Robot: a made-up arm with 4 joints.
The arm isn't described. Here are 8 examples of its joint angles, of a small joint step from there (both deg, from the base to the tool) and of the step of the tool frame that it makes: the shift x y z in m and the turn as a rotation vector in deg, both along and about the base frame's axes.
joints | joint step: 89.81 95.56 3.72 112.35 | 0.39 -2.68 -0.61 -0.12
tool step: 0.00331 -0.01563 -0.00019 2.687 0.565 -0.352
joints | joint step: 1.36 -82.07 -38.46 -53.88 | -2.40 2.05 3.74 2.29
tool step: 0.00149 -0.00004 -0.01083 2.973 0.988 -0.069
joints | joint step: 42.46 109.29 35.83 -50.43 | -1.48 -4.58 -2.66 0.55
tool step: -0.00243 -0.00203 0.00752 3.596 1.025 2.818
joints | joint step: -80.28 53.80 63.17 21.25 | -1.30 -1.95 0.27 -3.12
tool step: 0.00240 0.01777 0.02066 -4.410 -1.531 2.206
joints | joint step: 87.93 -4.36 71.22 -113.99 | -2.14 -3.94 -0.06 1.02
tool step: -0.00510 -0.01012 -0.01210 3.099 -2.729 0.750
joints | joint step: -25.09 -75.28 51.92 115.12 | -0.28 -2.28 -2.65 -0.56
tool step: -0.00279 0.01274 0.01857 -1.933 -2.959 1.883
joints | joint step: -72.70 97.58 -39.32 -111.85 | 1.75 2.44 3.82 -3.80
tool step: 0.00523 0.02051 0.01096 5.769 -0.999 0.209
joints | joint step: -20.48 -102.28 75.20 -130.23 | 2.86 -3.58 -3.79 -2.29
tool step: 0.01814 0.00501 0.00904 -1.770 -1.569 4.647
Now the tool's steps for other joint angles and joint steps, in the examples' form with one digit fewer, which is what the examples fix.
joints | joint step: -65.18 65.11 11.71 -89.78 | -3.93 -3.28 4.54 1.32
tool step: 0.0551 0.0011 0.0213 -1.05 -9.07 2.76
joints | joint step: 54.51 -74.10 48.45 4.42 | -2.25 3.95 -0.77 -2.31
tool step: 0.0138 -0.0157 -0.0131 -2.74 -2.14 0.54
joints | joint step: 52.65 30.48 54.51 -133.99 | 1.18 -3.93 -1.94 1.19
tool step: -0.0024 -0.0182 0.0140 1.12 1.91 2.93
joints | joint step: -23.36 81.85 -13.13 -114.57 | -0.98 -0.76 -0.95 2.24
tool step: 0.0006 -0.0089 -0.0072 -2.48 -0.56 0.49
